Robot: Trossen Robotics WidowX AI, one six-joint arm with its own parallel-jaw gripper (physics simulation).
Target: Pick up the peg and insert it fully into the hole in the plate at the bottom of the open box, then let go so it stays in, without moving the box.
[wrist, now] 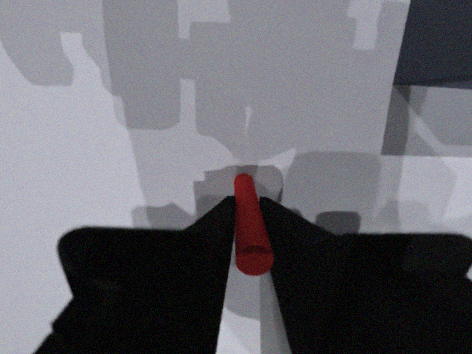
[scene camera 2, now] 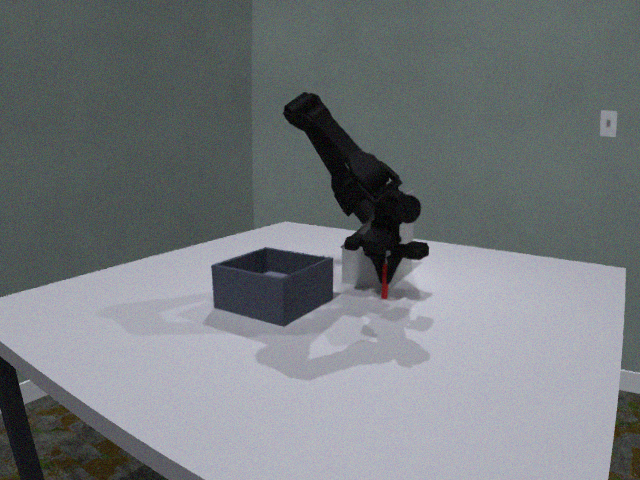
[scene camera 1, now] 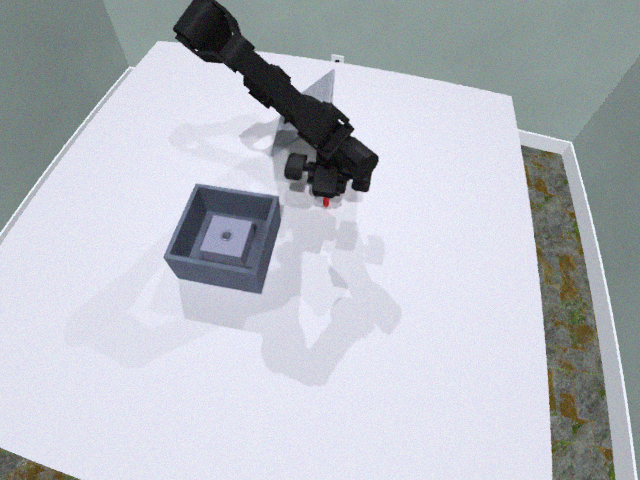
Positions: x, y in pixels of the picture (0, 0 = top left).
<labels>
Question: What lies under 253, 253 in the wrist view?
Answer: A red peg.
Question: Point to a pale plate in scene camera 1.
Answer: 228, 241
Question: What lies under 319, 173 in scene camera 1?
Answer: My gripper.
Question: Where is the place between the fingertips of my gripper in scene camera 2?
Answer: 384, 282
</labels>
